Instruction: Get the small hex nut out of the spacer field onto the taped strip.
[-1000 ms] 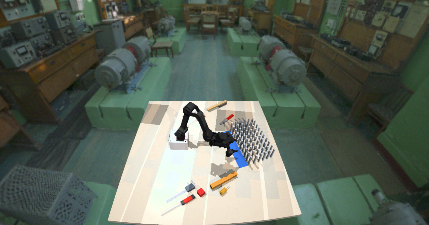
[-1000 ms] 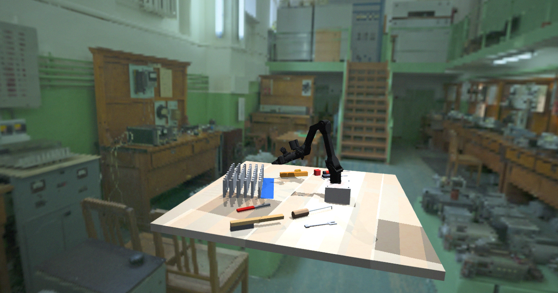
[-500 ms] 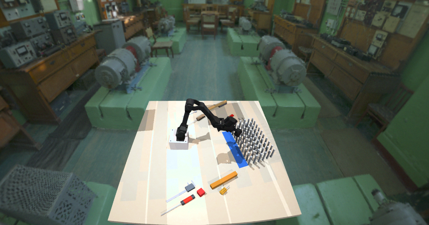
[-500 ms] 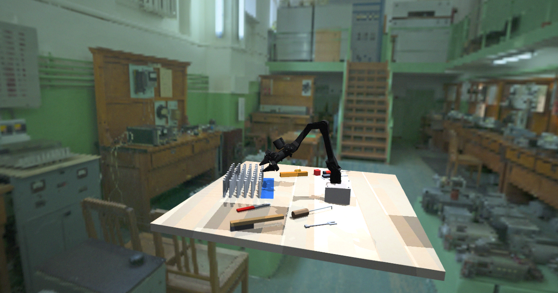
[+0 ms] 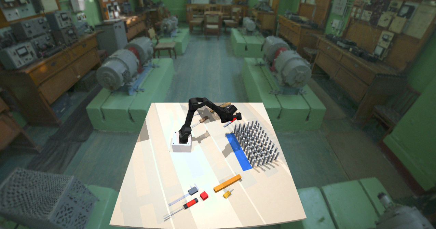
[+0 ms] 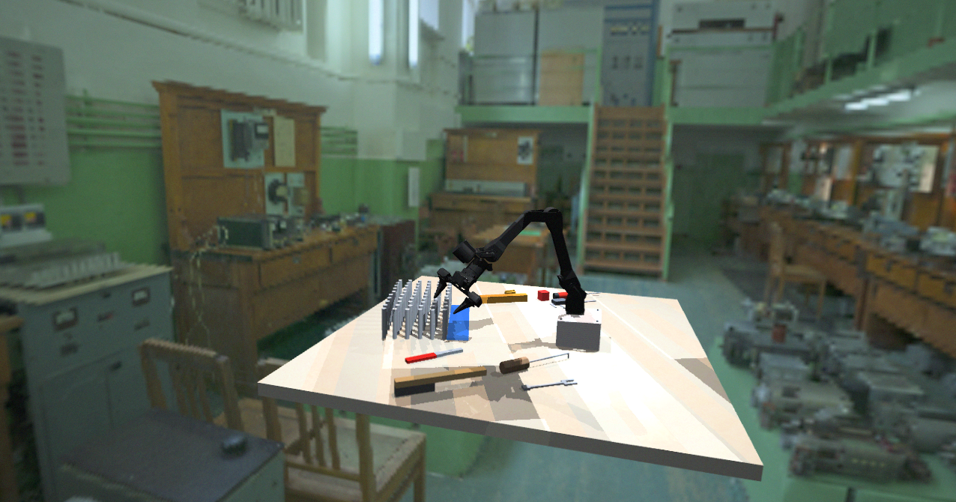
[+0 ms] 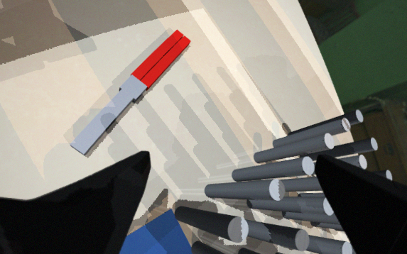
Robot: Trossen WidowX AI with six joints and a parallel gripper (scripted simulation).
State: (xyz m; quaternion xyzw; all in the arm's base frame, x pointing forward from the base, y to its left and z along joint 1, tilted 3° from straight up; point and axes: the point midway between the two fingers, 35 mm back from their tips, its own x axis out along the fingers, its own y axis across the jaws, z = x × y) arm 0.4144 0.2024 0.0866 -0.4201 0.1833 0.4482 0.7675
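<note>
Right now my gripper tip is 40 cm past the grey wrench, 19 cm to the right of it and 13 cm above it. From my gripper tip the other things lie so: yellow-handled scraper: 64 cm to the right, 12 cm below, 10 cm behind; then blue taped strip: 24 cm to the right, 14 cm below, 2 cm ahead; then orange bar: 56 cm to the right, 12 cm below, 9 cm behind.
</note>
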